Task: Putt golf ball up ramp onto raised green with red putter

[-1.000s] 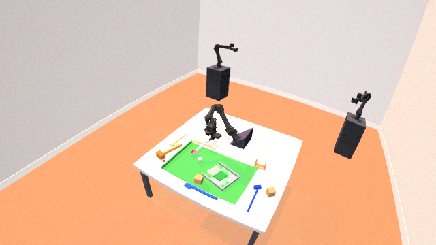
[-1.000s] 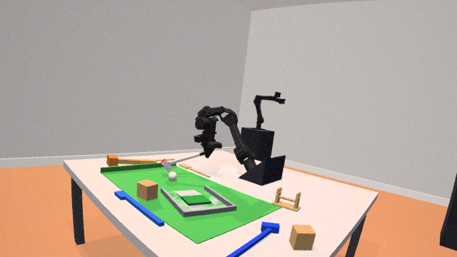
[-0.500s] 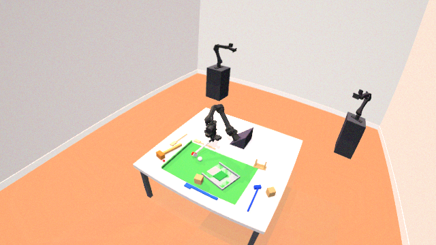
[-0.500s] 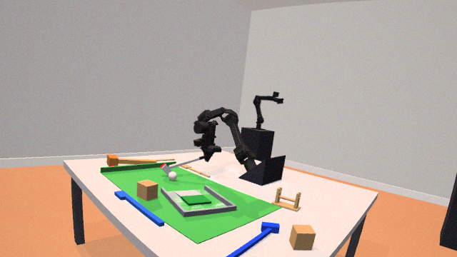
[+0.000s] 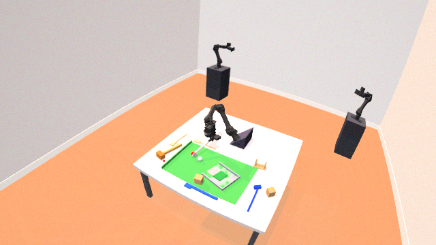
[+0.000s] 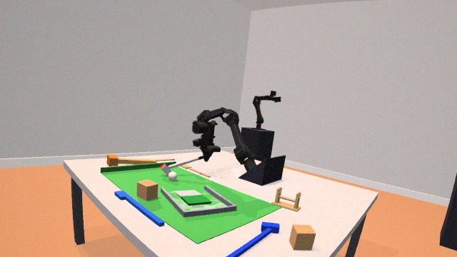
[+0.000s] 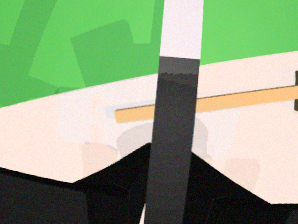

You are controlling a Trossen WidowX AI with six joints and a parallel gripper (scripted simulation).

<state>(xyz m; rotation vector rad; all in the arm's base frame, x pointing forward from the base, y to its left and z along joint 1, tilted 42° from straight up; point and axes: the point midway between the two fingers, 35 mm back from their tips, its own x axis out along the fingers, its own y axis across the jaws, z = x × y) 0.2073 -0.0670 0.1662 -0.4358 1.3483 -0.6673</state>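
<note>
My gripper tip is now 12 cm short of the red putter, 2 cm to the left of it and 1 cm above it. Round my gripper tip: white golf ball (23 cm ahead, 3 cm to the left, 5 cm below); then grey frame (28 cm ahead, 31 cm to the left, 7 cm below); then wooden rack (3 cm behind, 52 cm to the left, 4 cm below).
</note>
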